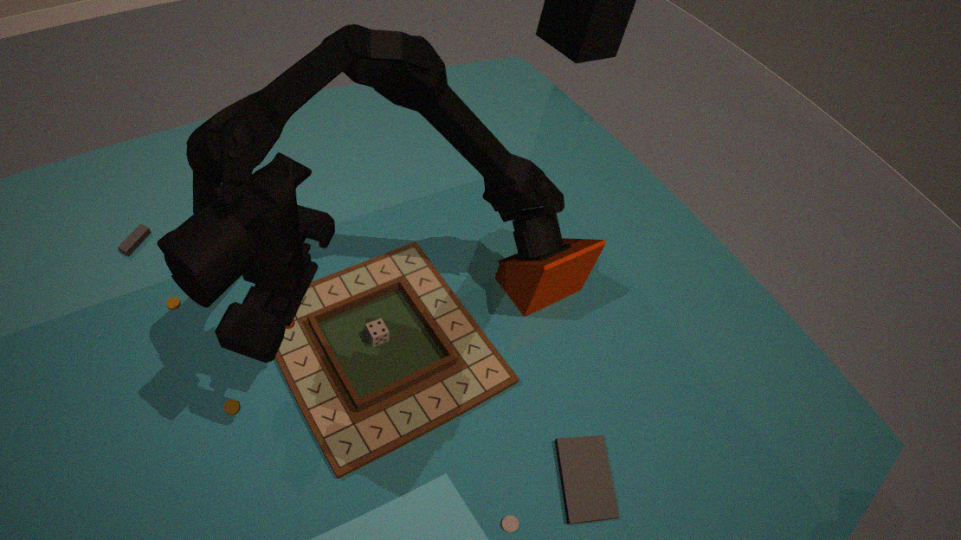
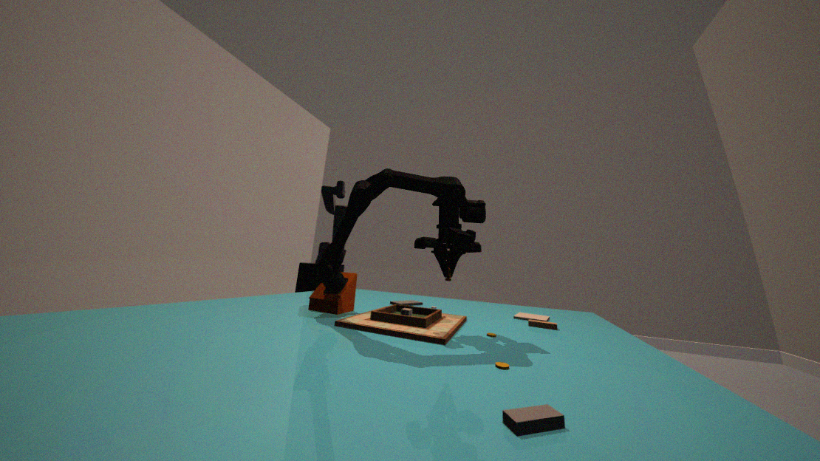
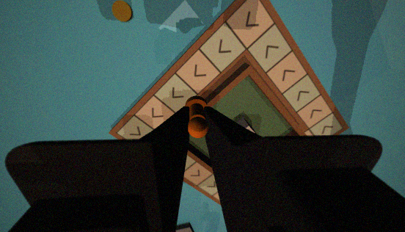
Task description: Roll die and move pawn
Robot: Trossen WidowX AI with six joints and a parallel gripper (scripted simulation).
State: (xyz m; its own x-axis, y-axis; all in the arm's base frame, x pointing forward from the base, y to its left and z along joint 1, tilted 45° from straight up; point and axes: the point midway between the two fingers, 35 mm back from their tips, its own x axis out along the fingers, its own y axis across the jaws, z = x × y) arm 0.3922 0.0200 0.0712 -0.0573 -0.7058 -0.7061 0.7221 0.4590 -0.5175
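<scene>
The white die lies 12 cm behind my gripper tip, 1 cm to the left of it and 11 cm below it. The rest, counted from my gripper tip: orange pawn (1 cm above); green dice tray (12 cm behind, 2 cm to the left, 13 cm below); white disc (12 cm behind, 32 cm to the left, 13 cm below).
</scene>
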